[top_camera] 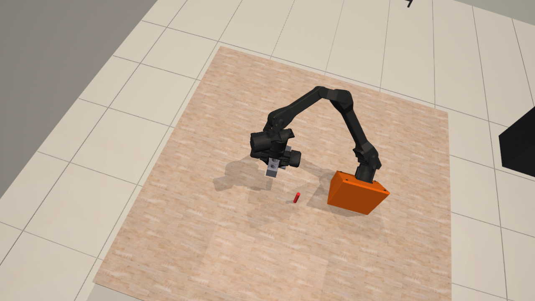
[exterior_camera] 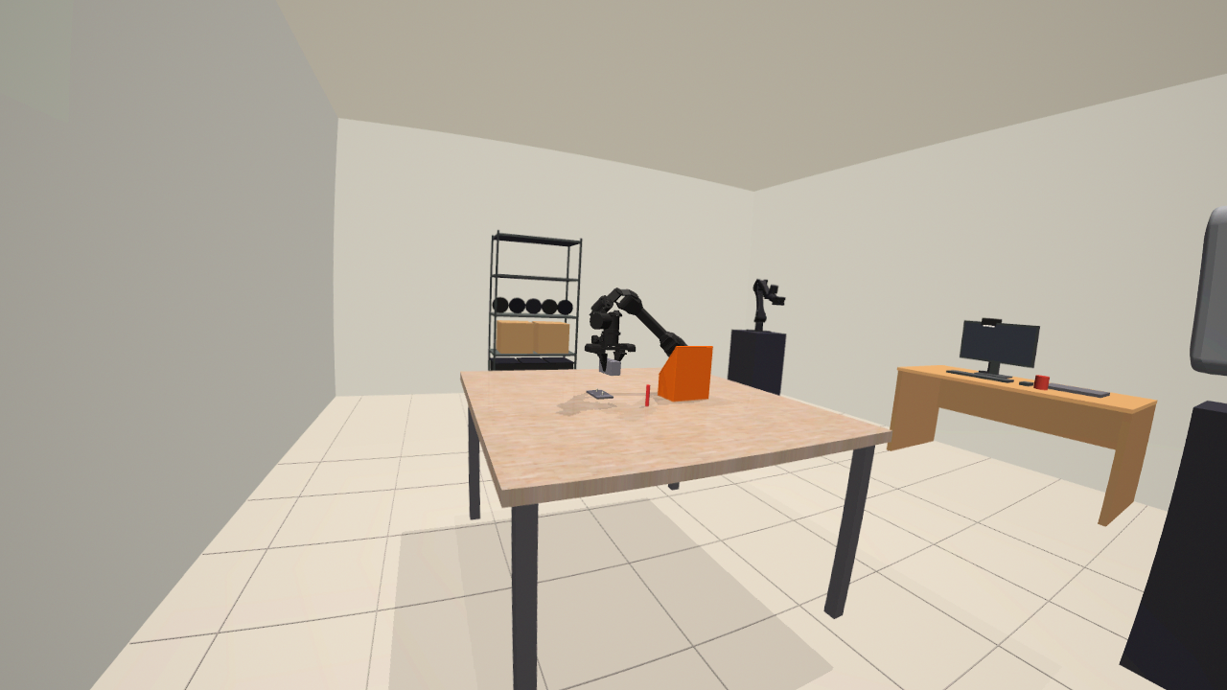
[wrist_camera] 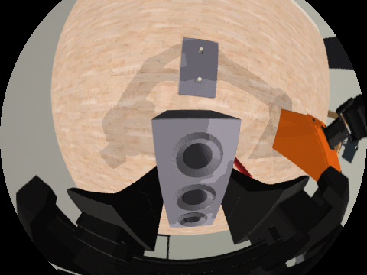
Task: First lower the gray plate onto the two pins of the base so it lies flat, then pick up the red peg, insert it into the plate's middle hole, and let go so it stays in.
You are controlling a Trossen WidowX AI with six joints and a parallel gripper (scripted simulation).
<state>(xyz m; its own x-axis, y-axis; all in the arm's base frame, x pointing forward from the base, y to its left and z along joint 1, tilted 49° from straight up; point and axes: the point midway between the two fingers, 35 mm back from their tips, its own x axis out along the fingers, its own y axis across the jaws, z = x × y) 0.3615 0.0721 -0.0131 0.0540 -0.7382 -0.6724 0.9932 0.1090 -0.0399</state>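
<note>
My gripper tip is 13 cm past the red peg, 6 cm to the right of it and 8 cm above it. Also, from my gripper tip: gray plate (3 cm above).
</note>
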